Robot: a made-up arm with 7 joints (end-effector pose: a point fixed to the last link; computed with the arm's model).
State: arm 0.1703 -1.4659 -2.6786 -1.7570 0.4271 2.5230 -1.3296
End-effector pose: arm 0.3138 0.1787 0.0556 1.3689 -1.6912 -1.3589
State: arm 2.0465 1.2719 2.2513 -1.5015 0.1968 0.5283 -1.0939
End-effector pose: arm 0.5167 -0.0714 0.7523 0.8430 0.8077 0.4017
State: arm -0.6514 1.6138 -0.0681 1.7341 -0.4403 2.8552 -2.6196
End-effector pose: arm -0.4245 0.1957 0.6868 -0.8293 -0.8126 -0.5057
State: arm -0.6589 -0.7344 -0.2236 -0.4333 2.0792 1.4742 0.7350
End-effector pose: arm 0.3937 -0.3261 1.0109 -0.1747 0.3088 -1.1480
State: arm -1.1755 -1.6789 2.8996 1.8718 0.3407 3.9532 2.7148
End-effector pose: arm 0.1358 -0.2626 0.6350 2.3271 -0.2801 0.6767
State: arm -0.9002 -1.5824 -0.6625 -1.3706 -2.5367 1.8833 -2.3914
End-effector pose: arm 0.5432 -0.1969 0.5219 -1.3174 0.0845 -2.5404
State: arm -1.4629 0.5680 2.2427 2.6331 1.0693 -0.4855 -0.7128
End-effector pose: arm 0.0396 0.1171 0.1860 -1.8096 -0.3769 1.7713
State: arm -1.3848 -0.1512 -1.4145 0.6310 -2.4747 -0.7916 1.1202
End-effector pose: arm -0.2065 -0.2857 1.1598 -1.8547 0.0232 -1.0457
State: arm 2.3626 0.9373 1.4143 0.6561 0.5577 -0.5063 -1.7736
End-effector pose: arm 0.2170 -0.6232 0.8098 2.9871 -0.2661 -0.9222
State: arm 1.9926 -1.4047 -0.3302 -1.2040 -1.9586 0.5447 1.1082
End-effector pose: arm -0.3556 0.3194 0.8134 -0.6854 0.3904 -2.0230
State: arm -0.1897 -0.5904 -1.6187 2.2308 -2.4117 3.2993 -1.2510
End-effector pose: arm 0.1403 -0.4579 0.4748 1.3102 2.5226 0.9652
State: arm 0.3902 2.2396 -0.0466 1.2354 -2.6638 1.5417 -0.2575
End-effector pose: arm -0.6874 -0.2061 0.3194 0.1498 -1.0366 0.5689
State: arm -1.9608 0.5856 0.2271 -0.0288 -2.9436 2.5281 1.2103
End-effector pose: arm 0.2419 0.3899 0.9685 0.3428 0.2936 -0.4314
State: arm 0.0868 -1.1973 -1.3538 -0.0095 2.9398 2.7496 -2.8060
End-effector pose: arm 0.7837 -0.0163 0.4775 1.5013 -0.1668 0.9411
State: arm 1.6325 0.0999 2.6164 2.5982 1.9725 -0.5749 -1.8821
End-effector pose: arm 0.0777 -0.2670 0.2679 -1.1023 0.7806 -2.6634
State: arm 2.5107 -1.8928 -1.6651 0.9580 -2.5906 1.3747 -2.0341
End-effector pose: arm -0.2146 0.7387 -0.0178 -0.9967 -1.4780 -1.2096
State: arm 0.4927 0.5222 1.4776 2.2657 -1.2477 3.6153 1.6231
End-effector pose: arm -0.2256 0.2030 0.5491 -0.0685 -1.6411 0.9746
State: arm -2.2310 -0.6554 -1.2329 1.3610 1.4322 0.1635 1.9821
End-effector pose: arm -0.7120 -0.0196 0.5540 2.2808 0.9758 -0.8247
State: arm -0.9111 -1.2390 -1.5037 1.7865 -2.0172 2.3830 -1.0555
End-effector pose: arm -0.1036 -0.6316 0.2869 -1.9128 -1.9544 0.7989
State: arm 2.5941 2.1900 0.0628 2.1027 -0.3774 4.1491 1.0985
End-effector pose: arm 0.3737 -0.1238 0.4740 2.2994 1.3778 0.0639
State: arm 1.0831 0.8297 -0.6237 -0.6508 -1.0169 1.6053 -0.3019
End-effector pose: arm -0.4891 -0.4999 0.5991 -0.5562 -1.5351 1.6615
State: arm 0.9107 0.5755 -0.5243 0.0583 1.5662 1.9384 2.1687
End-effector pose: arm -0.1303 -0.3864 1.0516 0.6284 -0.5278 1.0167
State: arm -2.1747 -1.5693 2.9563 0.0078 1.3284 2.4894 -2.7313
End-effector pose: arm -0.4863 -0.6312 0.3765 -0.1604 2.3781 -1.6689
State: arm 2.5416 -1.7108 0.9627 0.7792 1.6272 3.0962 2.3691
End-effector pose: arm -0.6195 0.1647 0.0881 -1.2299 2.2874 0.1709
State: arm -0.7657 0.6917 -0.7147 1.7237 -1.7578 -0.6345 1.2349
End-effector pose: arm -0.2567 -0.2965 0.9201 -0.3308 -2.0035 -0.4428
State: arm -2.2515 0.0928 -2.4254 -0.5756 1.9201 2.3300 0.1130
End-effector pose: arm -0.0292 -0.0334 1.1057 0.3914 0.6962 0.6415
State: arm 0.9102 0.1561 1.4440 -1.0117 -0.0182 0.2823 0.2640
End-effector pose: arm 0.3148 -0.4084 0.9570 -0.0100 -0.2938 -0.5484
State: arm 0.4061 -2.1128 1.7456 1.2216 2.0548 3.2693 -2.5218
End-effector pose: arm 0.3496 0.4562 0.1949 -2.1477 -1.2053 1.3676
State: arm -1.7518 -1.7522 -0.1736 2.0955 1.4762 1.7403 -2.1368
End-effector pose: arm -0.1713 -0.0591 -0.0609 -2.1715 1.2707 0.7419
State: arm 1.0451 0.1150 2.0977 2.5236 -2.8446 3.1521 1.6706
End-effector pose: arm -0.2043 -0.1832 0.4305 -1.3648 1.8770 -1.0239
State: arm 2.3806 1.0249 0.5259 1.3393 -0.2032 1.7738 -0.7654
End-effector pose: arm 0.1627 -0.3304 0.9446 0.5604 -0.0612 -1.4352
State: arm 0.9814 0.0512 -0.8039 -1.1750 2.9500 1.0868 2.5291
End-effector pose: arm -0.3782 -0.0153 0.9511 -1.8288 -0.8998 1.6962
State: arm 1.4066 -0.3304 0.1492 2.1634 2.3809 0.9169 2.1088
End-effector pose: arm -0.0028 0.3781 0.2781 0.3975 -2.3031 -1.5656
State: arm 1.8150 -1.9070 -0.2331 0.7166 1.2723 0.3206 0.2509
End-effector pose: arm -0.0067 0.6110 -0.2962 2.5775 0.9320 -1.3670
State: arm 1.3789 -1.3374 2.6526 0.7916 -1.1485 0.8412 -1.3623
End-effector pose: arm 0.1374 0.7419 0.7831 0.1193 -1.1883 -0.9885
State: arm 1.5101 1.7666 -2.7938 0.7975 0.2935 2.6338 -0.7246
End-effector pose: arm 0.0829 -0.6500 -0.0698 1.0915 -1.2635 0.7247
